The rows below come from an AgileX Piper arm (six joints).
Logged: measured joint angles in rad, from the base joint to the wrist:
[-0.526, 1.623, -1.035, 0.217, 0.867, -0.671]
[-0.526, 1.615, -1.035, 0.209, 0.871, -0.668]
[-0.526, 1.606, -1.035, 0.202, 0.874, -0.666]
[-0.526, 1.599, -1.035, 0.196, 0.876, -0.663]
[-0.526, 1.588, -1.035, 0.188, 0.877, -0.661]
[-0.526, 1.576, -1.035, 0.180, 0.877, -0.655]
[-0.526, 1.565, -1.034, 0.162, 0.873, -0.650]
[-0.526, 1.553, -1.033, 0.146, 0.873, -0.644]
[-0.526, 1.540, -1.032, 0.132, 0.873, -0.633]
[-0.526, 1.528, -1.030, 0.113, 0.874, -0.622]
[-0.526, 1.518, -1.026, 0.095, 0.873, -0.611]
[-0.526, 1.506, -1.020, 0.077, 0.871, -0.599]
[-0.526, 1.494, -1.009, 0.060, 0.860, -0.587]
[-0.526, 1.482, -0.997, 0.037, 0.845, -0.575]
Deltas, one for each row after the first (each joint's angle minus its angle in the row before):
[0.000, -0.008, 0.000, -0.008, 0.004, 0.003]
[0.000, -0.009, 0.000, -0.007, 0.003, 0.002]
[0.000, -0.007, 0.000, -0.006, 0.002, 0.003]
[0.000, -0.011, 0.000, -0.008, 0.001, 0.002]
[0.000, -0.012, 0.000, -0.008, 0.000, 0.006]
[0.000, -0.011, 0.001, -0.018, -0.004, 0.005]
[0.000, -0.012, 0.001, -0.016, 0.000, 0.006]
[0.000, -0.013, 0.001, -0.014, 0.000, 0.011]
[0.000, -0.012, 0.002, -0.019, 0.001, 0.011]
[0.000, -0.010, 0.004, -0.018, -0.001, 0.011]
[0.000, -0.012, 0.006, -0.018, -0.002, 0.012]
[0.000, -0.012, 0.011, -0.017, -0.011, 0.012]
[0.000, -0.012, 0.012, -0.023, -0.015, 0.012]

